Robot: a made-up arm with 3 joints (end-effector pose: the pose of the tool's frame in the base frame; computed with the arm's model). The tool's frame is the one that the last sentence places.
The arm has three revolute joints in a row. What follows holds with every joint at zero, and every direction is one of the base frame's.
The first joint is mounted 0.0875 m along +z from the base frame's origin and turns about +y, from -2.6 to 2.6 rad.
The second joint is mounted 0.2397 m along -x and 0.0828 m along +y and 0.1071 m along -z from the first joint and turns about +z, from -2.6 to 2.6 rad.
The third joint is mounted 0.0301 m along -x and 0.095 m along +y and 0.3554 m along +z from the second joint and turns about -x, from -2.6 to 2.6 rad.
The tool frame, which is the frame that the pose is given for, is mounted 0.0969 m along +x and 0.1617 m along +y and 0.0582 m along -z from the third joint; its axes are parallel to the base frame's.
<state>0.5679 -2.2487 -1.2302</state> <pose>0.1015 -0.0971 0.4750 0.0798 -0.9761 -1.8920</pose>
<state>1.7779 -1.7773 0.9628</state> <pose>0.1046 -0.0112 0.1848 -2.1568 1.9833 -0.6215</pose>
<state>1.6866 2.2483 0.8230</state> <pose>0.1367 0.0331 0.4824 1.1981 0.1330 1.6184</pose>
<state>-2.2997 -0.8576 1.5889</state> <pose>0.0481 0.0544 -0.0980 0.0018 -1.0985 -1.6972</pose>
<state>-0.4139 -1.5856 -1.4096</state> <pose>-0.2173 0.0134 0.4273 1.3895 -1.4020 -1.0926</pose>
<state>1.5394 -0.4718 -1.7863</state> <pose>0.4145 0.1569 0.2275 1.0398 0.6904 -1.4877</pose>
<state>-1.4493 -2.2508 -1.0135</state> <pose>-0.3646 -0.1137 0.0283 -2.1237 1.8051 1.4131</pose>
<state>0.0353 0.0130 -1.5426</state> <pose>-0.1604 0.2414 0.5017 1.5426 0.0380 -0.0169</pose>
